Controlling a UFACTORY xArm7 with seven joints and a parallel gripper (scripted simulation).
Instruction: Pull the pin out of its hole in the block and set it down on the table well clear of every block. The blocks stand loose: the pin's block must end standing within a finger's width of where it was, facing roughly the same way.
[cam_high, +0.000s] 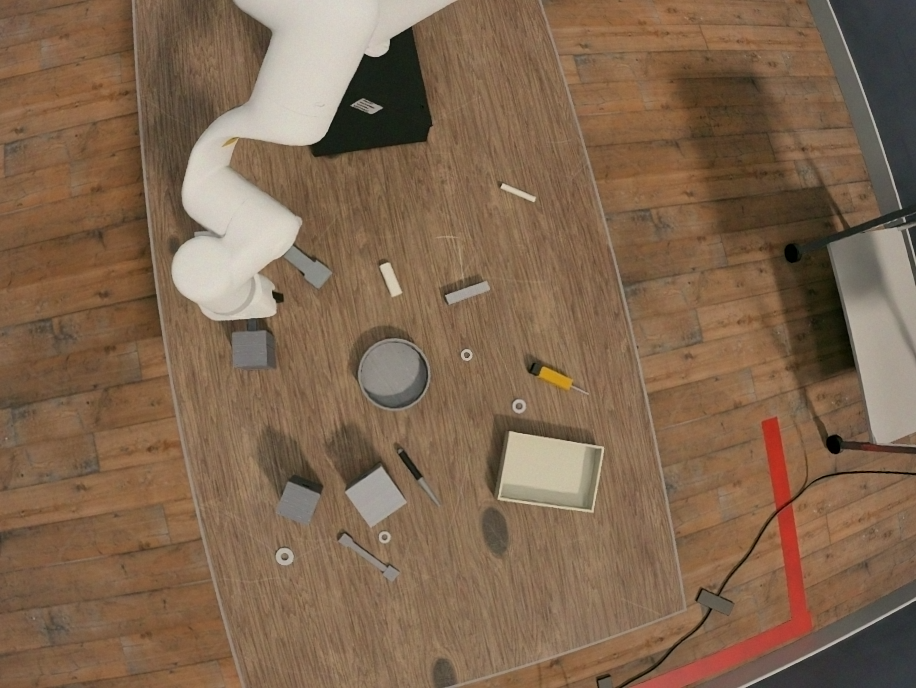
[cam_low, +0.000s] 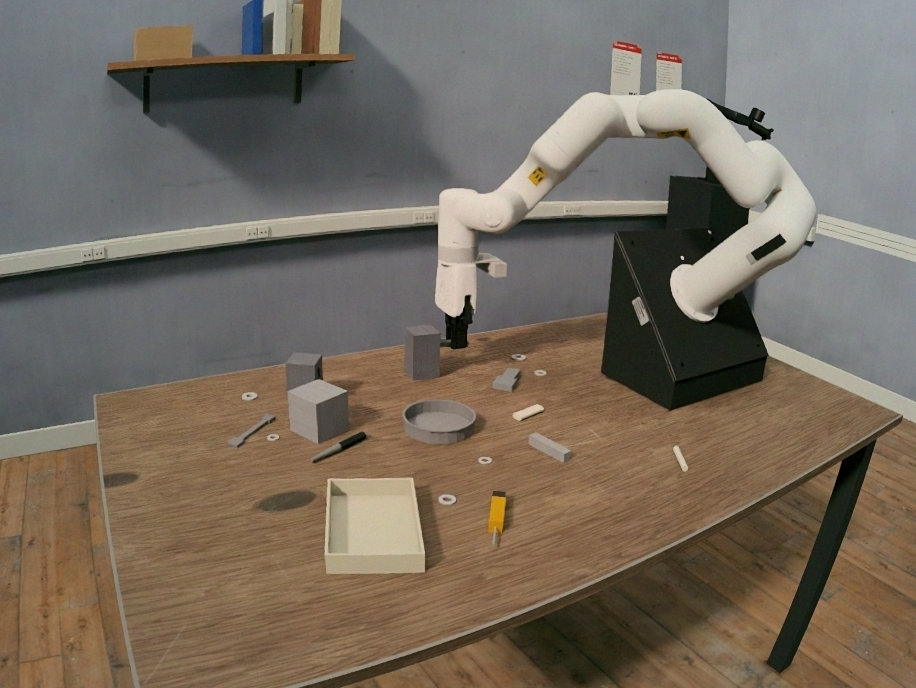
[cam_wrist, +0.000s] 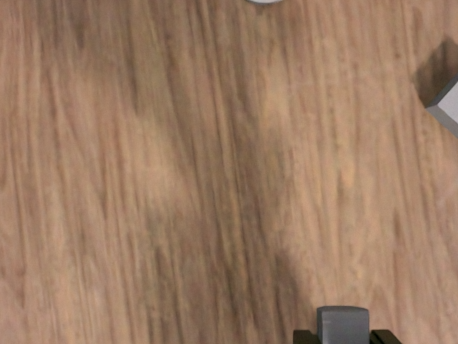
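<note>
The tall grey block is 60 mm ahead of my hand and 20 mm below it. From my hand the other things lie so: grey pin: 10 mm ahead, 10 mm below; then round grey dish: 130 mm ahead, 220 mm to the left, 60 mm below; then white cylinder: 30 mm behind, 230 mm to the left, 70 mm below.
</note>
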